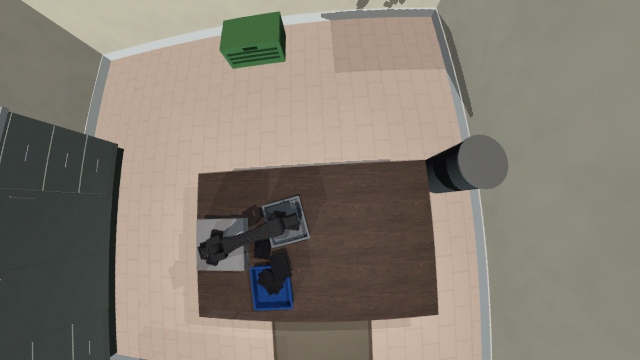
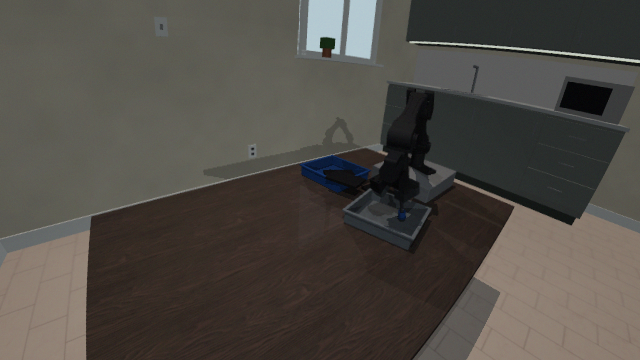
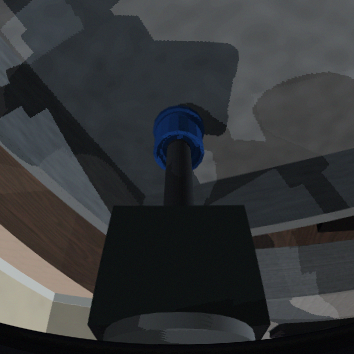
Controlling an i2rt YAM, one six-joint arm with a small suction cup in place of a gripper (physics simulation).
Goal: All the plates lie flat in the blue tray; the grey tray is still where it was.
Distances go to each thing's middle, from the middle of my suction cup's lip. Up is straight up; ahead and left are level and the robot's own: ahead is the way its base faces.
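Scene:
Position of my suction cup: 20 mm to the left of the grey tray (image 2: 376, 215) and 50 mm short of it. The blue tray (image 2: 313, 169) is 410 mm to the right of my suction cup and 20 mm ahead of it.

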